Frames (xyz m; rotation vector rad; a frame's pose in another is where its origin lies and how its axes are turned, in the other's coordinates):
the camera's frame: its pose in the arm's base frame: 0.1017 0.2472 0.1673 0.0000 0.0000 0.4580
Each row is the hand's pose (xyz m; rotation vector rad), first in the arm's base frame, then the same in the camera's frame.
Working: the arm's base frame: its pose in the camera's frame: -0.2005 -0.1768 -0.1673 0.0000 0.0000 -0.4580

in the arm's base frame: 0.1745 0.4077 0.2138 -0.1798 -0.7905 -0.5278
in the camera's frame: 0.1363 0.1118 0.0465 -0.3650 -0.7505 -0.9595
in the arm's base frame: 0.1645 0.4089 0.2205 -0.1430 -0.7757 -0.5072
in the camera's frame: 0.1278 0.1173 0.0532 -0.3244 -0.7437 -0.9403
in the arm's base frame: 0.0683 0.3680 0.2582 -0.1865 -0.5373 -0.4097
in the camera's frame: 0.0235 0.1231 0.0909 -0.3111 -0.4928 -0.8549
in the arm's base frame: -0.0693 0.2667 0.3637 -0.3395 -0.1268 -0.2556
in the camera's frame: -0.1448 0.0931 0.1964 -0.3661 -0.0473 -0.7085
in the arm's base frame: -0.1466 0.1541 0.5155 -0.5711 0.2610 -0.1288
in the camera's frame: -0.2639 0.0263 0.3482 -0.5037 0.3890 -0.5715
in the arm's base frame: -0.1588 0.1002 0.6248 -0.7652 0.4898 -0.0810
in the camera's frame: -0.2986 -0.0167 0.4575 -0.6413 0.6582 -0.5067
